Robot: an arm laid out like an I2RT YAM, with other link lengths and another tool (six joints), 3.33 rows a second.
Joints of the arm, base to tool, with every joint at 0 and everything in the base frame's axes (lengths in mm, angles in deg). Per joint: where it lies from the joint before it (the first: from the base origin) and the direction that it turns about. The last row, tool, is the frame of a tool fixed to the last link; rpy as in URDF.
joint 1: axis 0 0 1 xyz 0 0 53
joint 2: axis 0 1 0 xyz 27.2 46.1 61.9
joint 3: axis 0 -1 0 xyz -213.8 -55.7 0
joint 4: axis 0 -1 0 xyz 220.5 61.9 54
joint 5: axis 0 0 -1 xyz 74 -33.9 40.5
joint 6: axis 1 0 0 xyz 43.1 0 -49
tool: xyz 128 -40 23 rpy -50.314 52.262 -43.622
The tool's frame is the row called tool.
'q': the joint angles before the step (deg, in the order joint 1, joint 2, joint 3, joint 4, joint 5, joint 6). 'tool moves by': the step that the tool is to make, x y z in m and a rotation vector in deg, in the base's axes. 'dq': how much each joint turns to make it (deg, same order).
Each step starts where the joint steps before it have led.
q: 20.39, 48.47, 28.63, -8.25, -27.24, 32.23
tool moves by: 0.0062, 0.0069, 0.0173, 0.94, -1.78, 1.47
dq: 0.01, 1.63, 3.13, 0.26, -1.42, -0.50
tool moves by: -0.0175, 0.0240, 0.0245, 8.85, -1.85, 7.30
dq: 0.00, -4.27, -2.74, 6.14, -9.68, 5.12
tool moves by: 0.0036, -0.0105, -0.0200, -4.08, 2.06, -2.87
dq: -0.01, 1.25, -0.10, -3.38, 3.78, -2.33
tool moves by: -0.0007, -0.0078, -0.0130, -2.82, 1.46, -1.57
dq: -0.06, 0.15, -0.24, -2.81, 2.27, -1.55
